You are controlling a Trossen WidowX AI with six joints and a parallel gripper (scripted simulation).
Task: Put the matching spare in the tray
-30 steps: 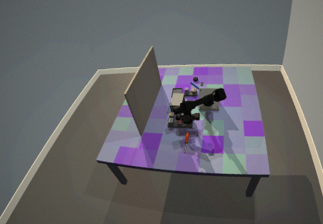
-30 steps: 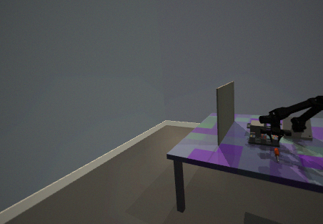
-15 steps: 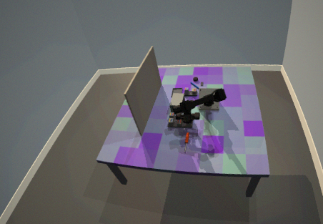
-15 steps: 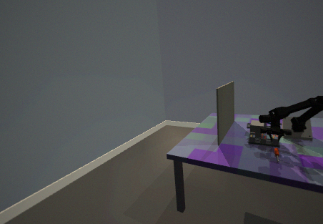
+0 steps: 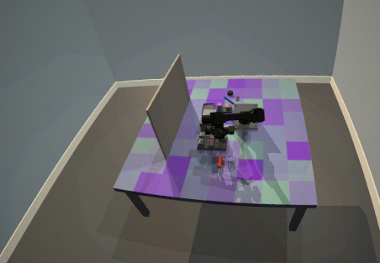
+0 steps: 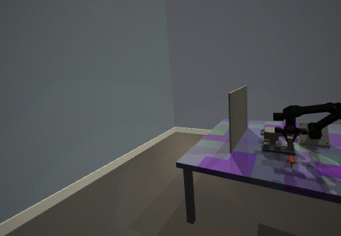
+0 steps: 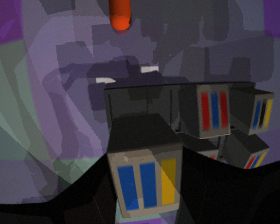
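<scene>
Now: gripper tip 100 mm short of the mounted unit, 200 mm to the left of it and 30 mm above it. Also, from my gripper tip: beige board 340 mm ahead, 250 mm to the right, 150 mm above; dark block 20 mm above.
</scene>
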